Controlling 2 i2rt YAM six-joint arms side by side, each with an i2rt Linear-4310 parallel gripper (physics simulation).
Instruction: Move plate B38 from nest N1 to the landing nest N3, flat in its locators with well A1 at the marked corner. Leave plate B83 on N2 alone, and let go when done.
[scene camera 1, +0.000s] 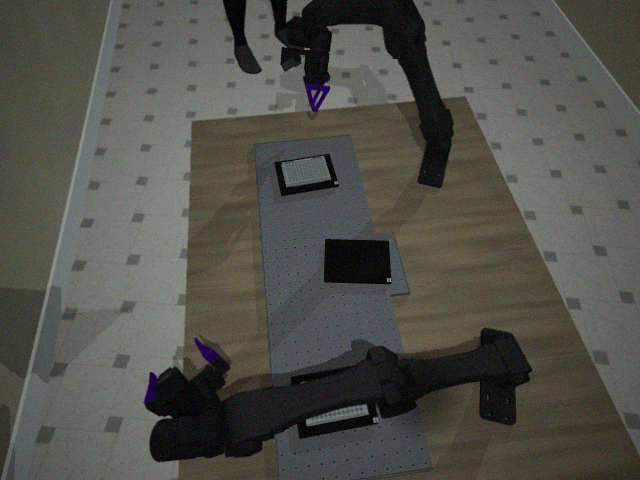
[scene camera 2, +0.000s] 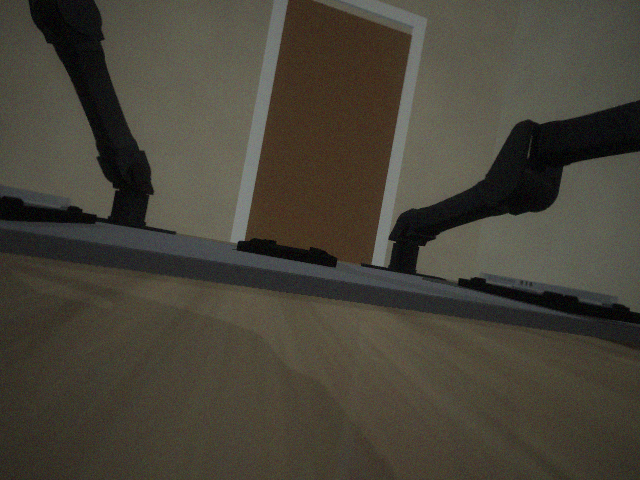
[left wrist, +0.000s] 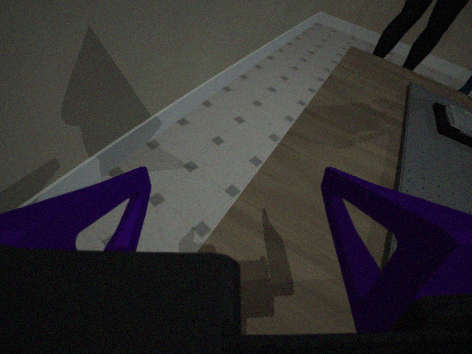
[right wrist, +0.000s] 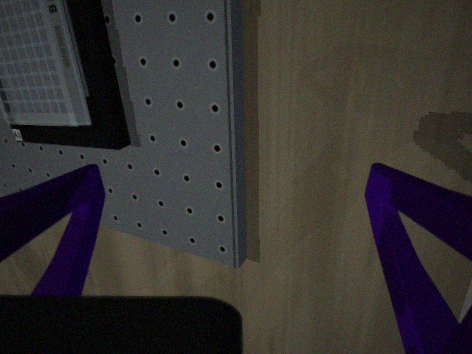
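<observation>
A clear plate (scene camera 1: 305, 172) (scene camera 2: 38, 196) (left wrist: 461, 118) (right wrist: 35, 75) sits in a black nest at the board's far end; its label is cut off in the right wrist view. A second plate (scene camera 1: 338, 414) (scene camera 2: 547, 288) sits in the near-end nest, partly hidden under my left arm. I cannot tell which is B38. The black middle nest (scene camera 1: 356, 260) (scene camera 2: 286, 253) is empty, with a white corner mark (scene camera 1: 388, 280). My left gripper (scene camera 1: 174, 356) (left wrist: 236, 176) is open and empty, left of the board. My right gripper (scene camera 1: 314, 109) (right wrist: 235, 178) is open and empty, beyond the board's far end.
The grey perforated board (scene camera 1: 294, 289) (scene camera 2: 180, 260) (right wrist: 185, 160) lies on the wooden table (scene camera 1: 222, 217) (left wrist: 300, 185). My left arm (scene camera 1: 310, 408) crosses low over the board's near end. A person's legs (scene camera 1: 240, 31) (left wrist: 425, 30) show past the table's far edge.
</observation>
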